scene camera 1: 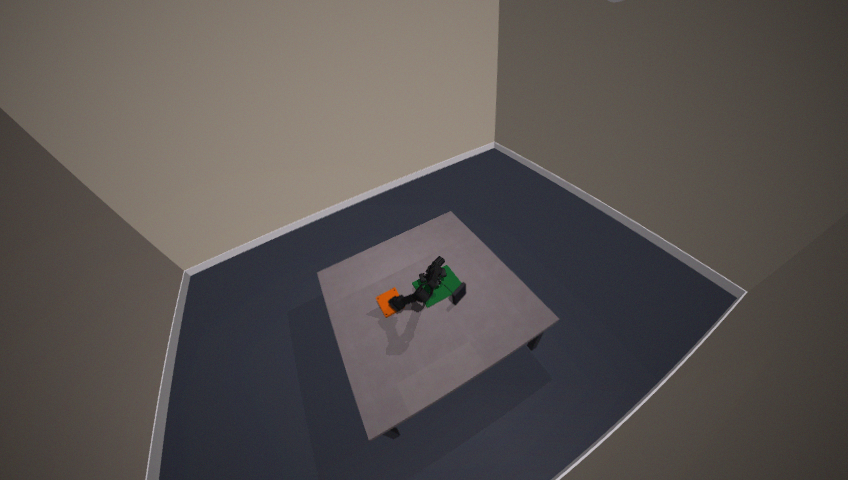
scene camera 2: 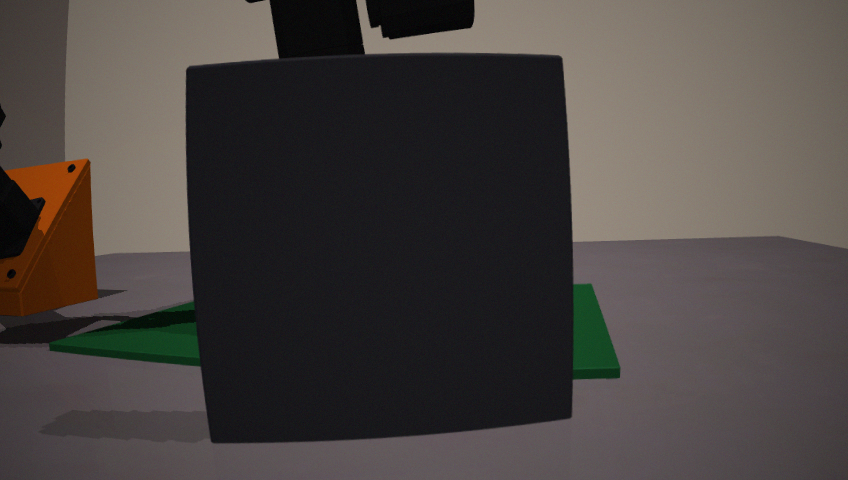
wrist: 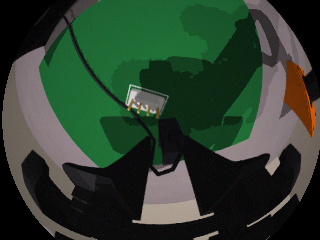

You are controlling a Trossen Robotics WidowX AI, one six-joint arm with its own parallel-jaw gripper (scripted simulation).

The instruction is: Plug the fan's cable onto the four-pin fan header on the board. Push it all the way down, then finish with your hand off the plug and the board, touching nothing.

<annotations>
The same spot on a green board: [scene camera 2: 170, 336] is [scene camera 1: 433, 299].
</annotations>
